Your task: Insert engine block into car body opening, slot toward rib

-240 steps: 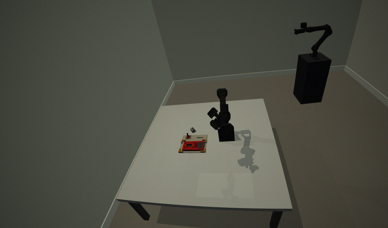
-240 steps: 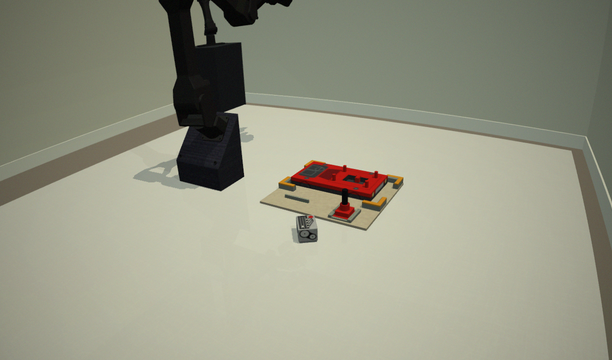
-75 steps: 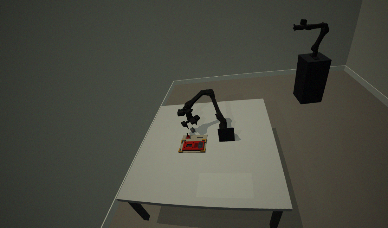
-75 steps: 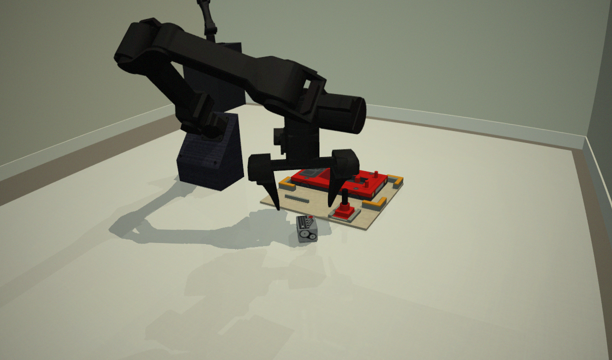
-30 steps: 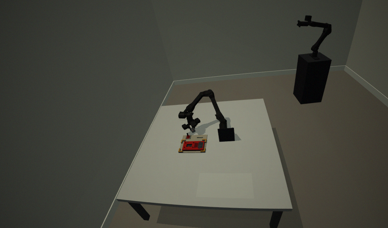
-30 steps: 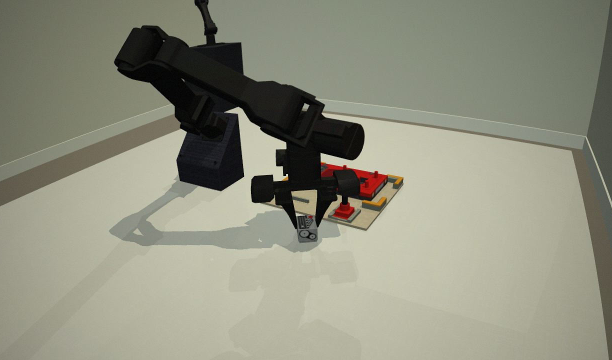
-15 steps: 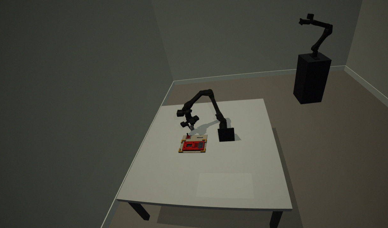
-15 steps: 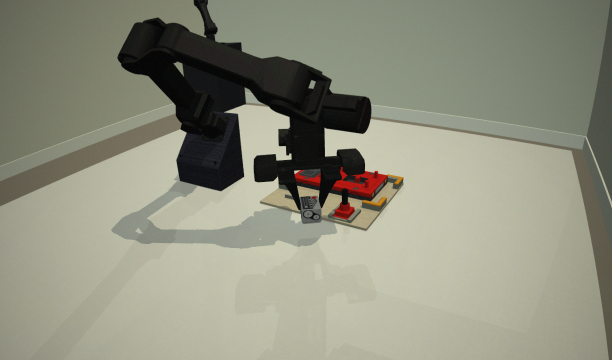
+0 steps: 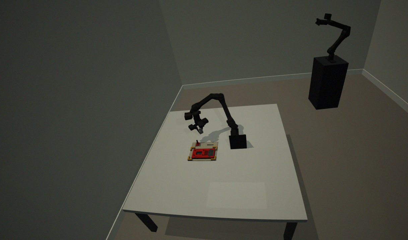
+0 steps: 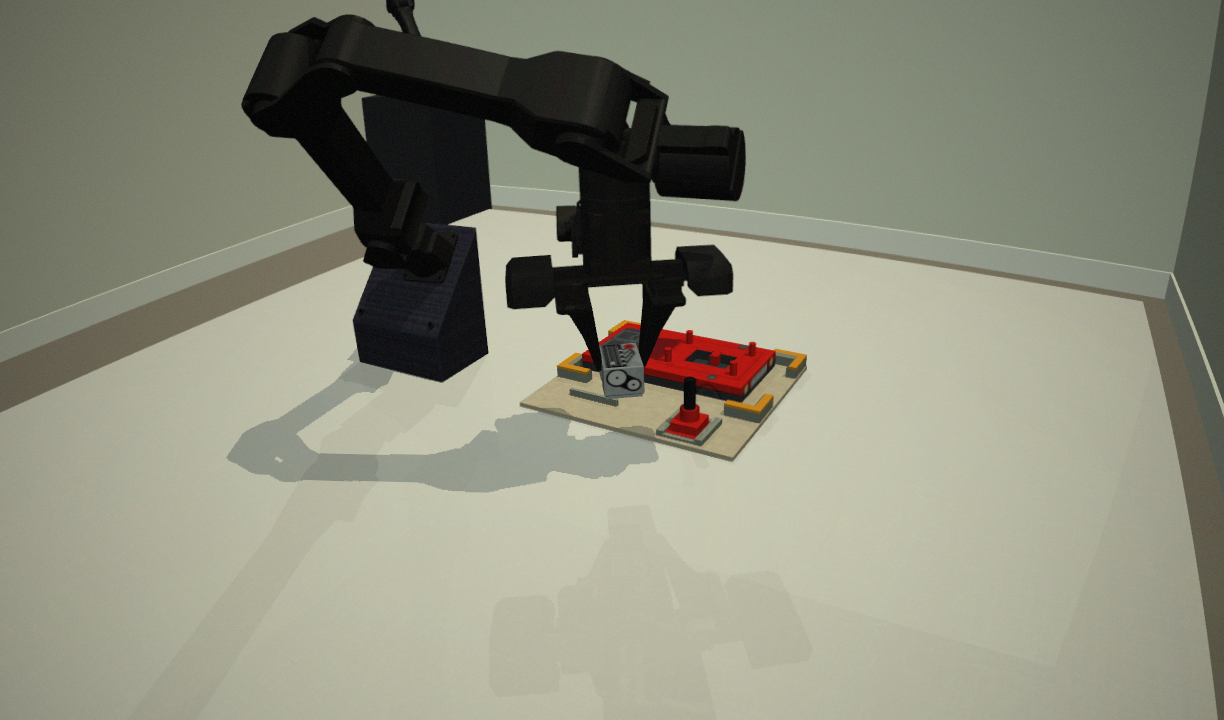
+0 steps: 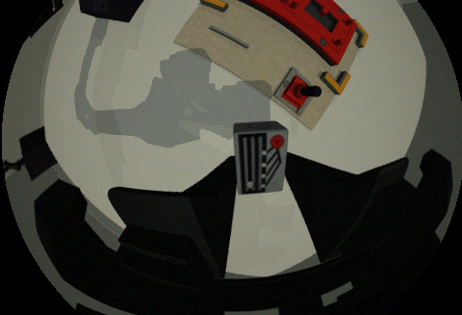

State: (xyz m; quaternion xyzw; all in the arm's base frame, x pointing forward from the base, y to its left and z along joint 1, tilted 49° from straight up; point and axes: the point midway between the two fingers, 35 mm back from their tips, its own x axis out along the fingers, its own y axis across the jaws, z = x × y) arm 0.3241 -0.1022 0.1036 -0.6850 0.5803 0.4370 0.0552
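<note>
My gripper tip is now 8 cm to the right of the black peg, 7 cm above it and 3 cm short of it. The rest, counted from my gripper tip: engine block 1 cm below.
</note>
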